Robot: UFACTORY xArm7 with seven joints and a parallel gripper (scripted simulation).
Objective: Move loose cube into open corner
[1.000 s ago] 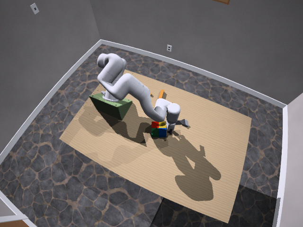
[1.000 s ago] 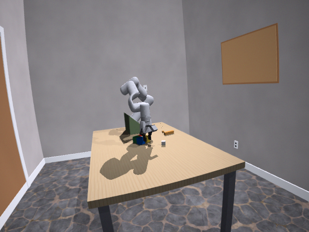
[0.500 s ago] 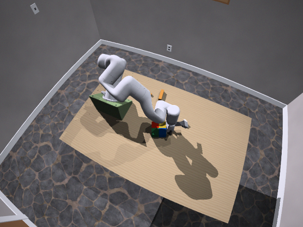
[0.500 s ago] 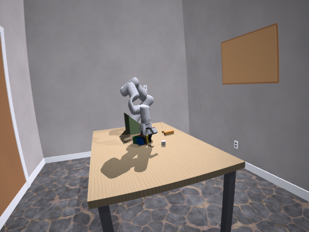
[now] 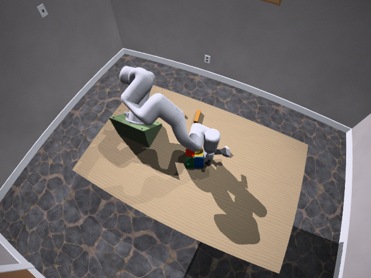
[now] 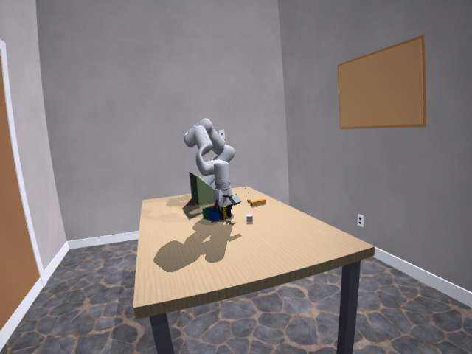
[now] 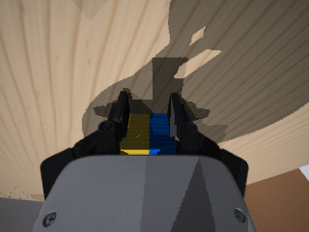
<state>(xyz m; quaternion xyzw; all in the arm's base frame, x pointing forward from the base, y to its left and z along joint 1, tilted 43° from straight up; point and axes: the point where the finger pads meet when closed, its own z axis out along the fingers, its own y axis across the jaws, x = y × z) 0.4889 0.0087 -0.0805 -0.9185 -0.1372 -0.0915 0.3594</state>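
Right now the yellow cube is 6 cm behind my hand and 1 cm to the left of it. From my hand the other things lie so: small white cube: 10 cm to the left, 9 cm ahead, 1 cm below; blue cube: 4 cm to the right, 4 cm behind; green cube: 9 cm behind, 6 cm to the right.
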